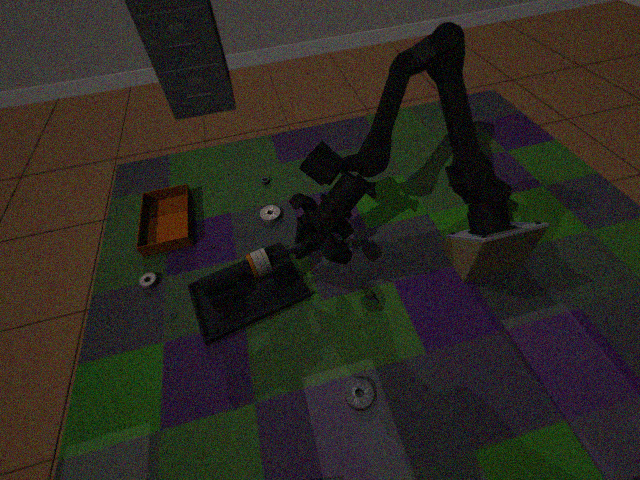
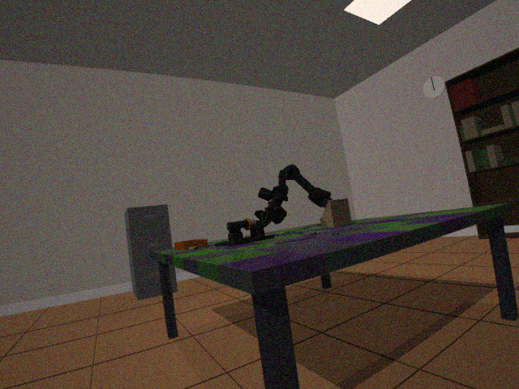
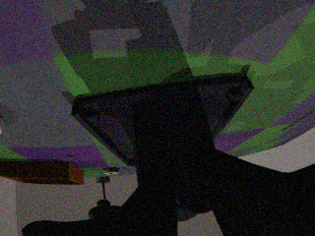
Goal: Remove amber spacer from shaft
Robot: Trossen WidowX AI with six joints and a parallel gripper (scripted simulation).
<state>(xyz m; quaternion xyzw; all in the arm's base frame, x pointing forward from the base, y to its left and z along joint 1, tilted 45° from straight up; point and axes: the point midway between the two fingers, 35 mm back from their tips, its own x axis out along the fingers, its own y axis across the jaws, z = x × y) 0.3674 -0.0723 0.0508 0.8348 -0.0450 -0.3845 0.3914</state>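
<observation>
My gripper tip is now 6 cm short of the dark shaft, 1 cm to the right of it and 3 cm below it. Round my gripper tip: small nut 3 cm ahead, 33 cm to the right, 5 cm below; then amber spacer 9 cm ahead, 2 cm to the left, 2 cm above; then orange tray 30 cm ahead, 24 cm to the right, 5 cm below.
</observation>
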